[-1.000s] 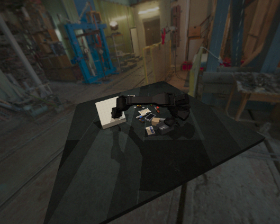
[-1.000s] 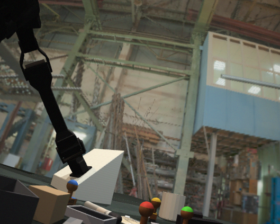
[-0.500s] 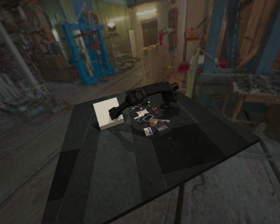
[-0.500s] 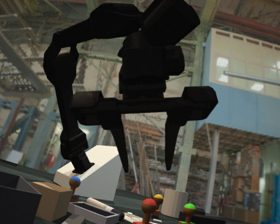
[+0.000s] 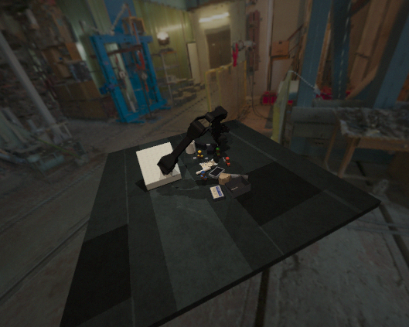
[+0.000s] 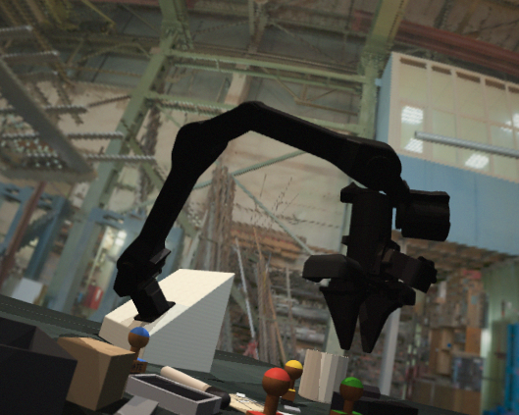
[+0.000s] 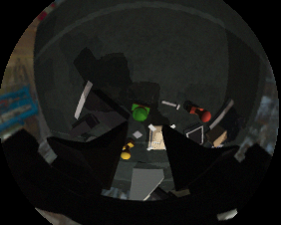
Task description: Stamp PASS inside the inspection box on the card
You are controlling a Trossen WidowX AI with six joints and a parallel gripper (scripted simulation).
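The green-knobbed stamp lies 8 cm below my gripper tip and 1 cm to the left of it. Also, from my gripper tip: yellow-topped stamp: 12 cm behind, 8 cm below, 6 cm to the left; red-topped stamp: 14 cm to the right, 8 cm below, 1 cm behind; cream card: 11 cm behind, 10 cm below, 4 cm to the right.
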